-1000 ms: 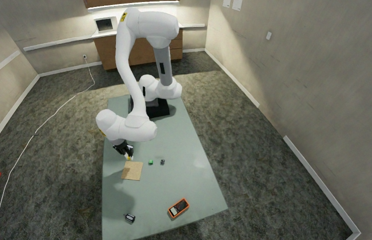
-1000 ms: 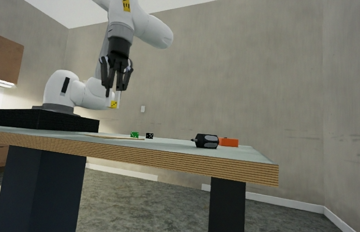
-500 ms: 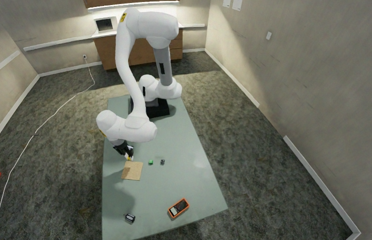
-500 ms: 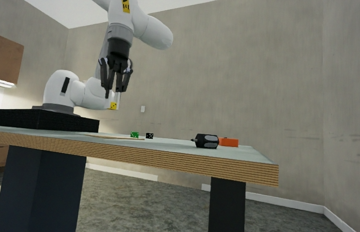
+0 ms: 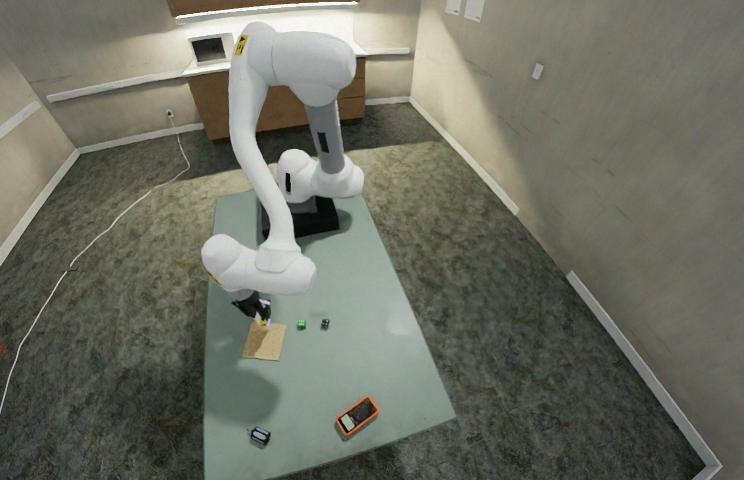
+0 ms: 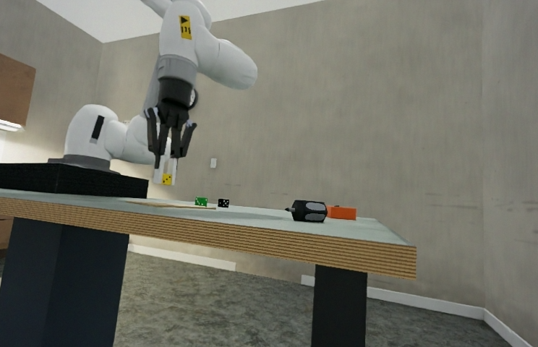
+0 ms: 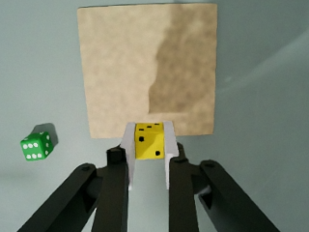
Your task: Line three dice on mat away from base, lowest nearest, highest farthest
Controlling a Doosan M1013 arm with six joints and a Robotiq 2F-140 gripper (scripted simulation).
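The tan mat lies 8 cm below my hand, 5 cm ahead of it and 1 cm to the right of it. Round my hand: black die 22 cm to the left, 7 cm below, 1 cm ahead; yellow die 2 cm below; green die 13 cm to the left, 7 cm below.
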